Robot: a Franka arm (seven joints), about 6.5 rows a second.
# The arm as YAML. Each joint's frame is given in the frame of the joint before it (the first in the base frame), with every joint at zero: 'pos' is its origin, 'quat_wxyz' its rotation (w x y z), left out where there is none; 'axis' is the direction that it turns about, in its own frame. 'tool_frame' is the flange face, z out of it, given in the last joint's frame.
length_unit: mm
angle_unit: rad
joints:
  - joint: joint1
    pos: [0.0, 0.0, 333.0]
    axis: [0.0, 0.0, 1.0]
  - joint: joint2
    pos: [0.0, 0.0, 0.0]
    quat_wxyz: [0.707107, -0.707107, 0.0, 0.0]
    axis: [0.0, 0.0, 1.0]
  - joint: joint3
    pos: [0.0, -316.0, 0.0]
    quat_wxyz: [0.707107, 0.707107, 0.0, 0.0]
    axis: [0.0, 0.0, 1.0]
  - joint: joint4
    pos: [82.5, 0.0, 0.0]
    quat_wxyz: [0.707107, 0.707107, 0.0, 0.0]
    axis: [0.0, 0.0, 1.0]
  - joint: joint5
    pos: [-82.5, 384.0, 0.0]
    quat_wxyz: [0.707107, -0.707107, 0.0, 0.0]
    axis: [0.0, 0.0, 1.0]
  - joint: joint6
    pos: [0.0, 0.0, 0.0]
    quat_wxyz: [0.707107, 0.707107, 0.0, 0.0]
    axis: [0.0, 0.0, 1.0]
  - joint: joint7
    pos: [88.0, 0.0, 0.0]
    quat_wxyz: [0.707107, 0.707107, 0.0, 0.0]
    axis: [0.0, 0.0, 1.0]
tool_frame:
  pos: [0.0, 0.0, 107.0]
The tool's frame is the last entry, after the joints.
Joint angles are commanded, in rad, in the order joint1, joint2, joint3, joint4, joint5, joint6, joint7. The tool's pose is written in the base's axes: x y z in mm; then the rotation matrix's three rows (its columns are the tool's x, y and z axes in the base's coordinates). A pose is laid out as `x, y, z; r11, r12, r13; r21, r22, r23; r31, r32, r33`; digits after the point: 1 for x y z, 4 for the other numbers.
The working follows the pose.
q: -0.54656, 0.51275, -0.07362, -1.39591, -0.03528, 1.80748, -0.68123
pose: 567.7, -397.9, 404.0; 0.9895, 0.0780, -0.1219; 0.0786, -0.9969, -0.0003; -0.1215, -0.0093, -0.9925
Where each joint sits with the arm in this pose, in the base's axes (m; each line is computed from the numbers above, not from the rounded line before):
joint1: 0.0000 0.0000 0.3330
joint2: 0.0000 0.0000 0.3330
joint3: 0.1324 -0.0806 0.6084
joint4: 0.1905 -0.1230 0.5680
joint5: 0.5088 -0.3479 0.5190
joint6: 0.5088 -0.3479 0.5190
joint7: 0.5807 -0.3978 0.5102
the tool: 0.5677 -0.3979 0.4040

